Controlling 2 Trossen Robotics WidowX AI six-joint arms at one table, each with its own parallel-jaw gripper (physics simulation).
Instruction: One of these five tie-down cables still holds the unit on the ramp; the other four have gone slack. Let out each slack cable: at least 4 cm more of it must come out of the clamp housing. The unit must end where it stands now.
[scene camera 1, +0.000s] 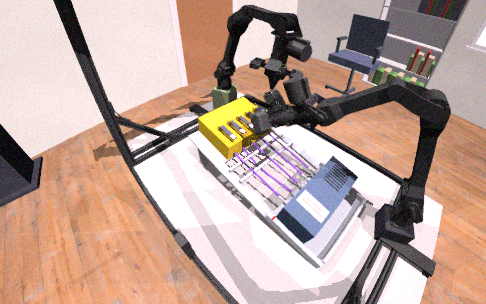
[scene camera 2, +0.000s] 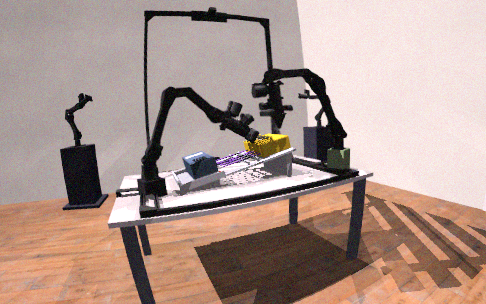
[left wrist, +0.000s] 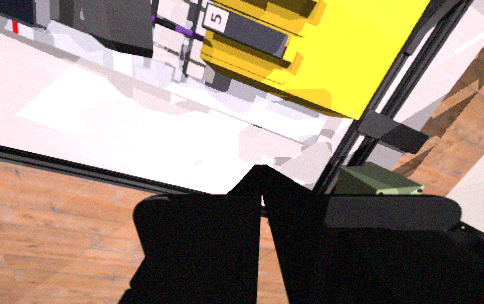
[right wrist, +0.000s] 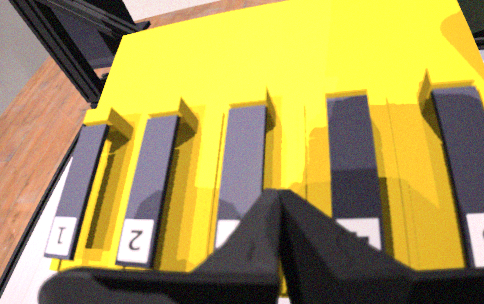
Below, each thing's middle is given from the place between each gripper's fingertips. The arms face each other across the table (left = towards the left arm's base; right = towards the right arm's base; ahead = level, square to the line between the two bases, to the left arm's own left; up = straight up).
Now: the lever 5 (right wrist: 451, 104) 80 mm behind my left hand, 50 mm to the right of it and 50 mm below it.
Right now the lever 5 is 60 mm ahead of my right hand and 20 mm to the left of it.
